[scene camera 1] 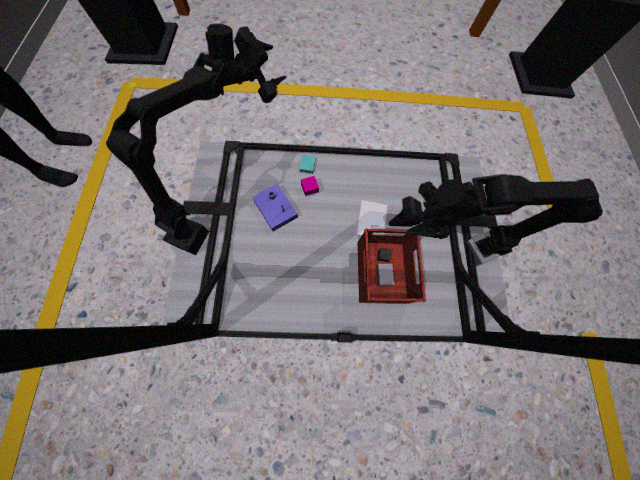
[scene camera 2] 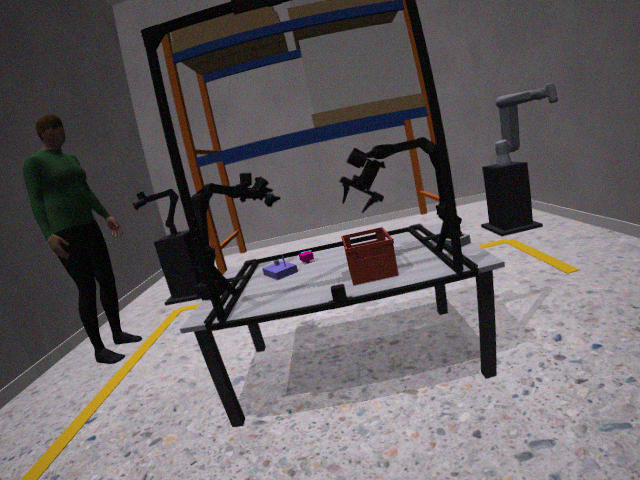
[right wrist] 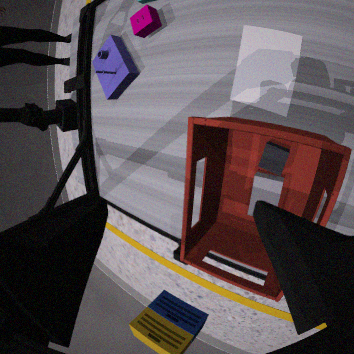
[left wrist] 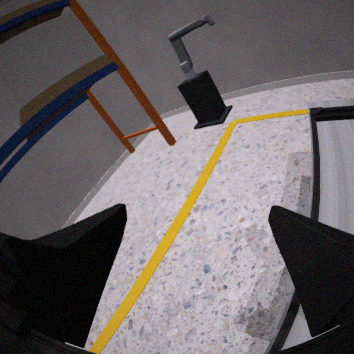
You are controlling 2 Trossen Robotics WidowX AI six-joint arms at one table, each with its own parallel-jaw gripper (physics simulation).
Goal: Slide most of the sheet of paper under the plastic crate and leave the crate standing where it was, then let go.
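A white sheet of paper (scene camera 1: 372,214) (right wrist: 270,45) lies flat behind the red plastic crate (scene camera 1: 362,273) (scene camera 2: 372,260) (right wrist: 212,145). In the right wrist view all its edges show, apart from the crate rim; in scene camera 1 the rim overlaps its near end. The crate stands upright with a dark block (scene camera 1: 384,254) (right wrist: 274,159) and a grey block (scene camera 1: 385,273) (right wrist: 266,192) inside. My right gripper (scene camera 1: 400,227) (scene camera 2: 354,206) (right wrist: 183,208) is open and empty, high above the crate's back side. My left gripper (scene camera 1: 278,62) (left wrist: 200,213) is open and empty, far from both.
A purple block with knobs (scene camera 1: 275,209) (scene camera 2: 280,269) (right wrist: 112,75), a magenta block (scene camera 1: 310,184) (scene camera 2: 306,256) (right wrist: 145,21) and a teal block (scene camera 1: 307,163) lie on the table's left half. A black frame (scene camera 1: 341,150) edges the table, with tall posts at its sides.
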